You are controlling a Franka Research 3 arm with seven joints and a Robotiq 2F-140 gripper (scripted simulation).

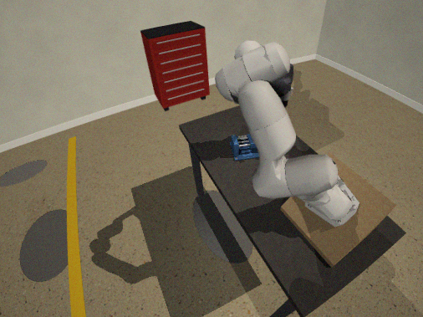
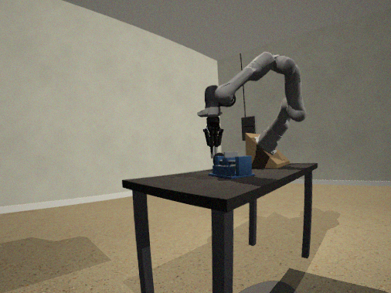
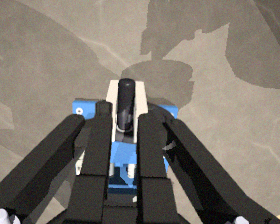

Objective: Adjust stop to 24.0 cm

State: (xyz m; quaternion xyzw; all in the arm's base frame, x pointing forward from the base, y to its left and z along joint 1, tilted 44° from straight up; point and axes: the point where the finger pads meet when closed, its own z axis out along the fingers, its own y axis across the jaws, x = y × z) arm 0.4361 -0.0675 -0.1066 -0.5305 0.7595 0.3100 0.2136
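The handwheel grip lies 20 mm below my hand.
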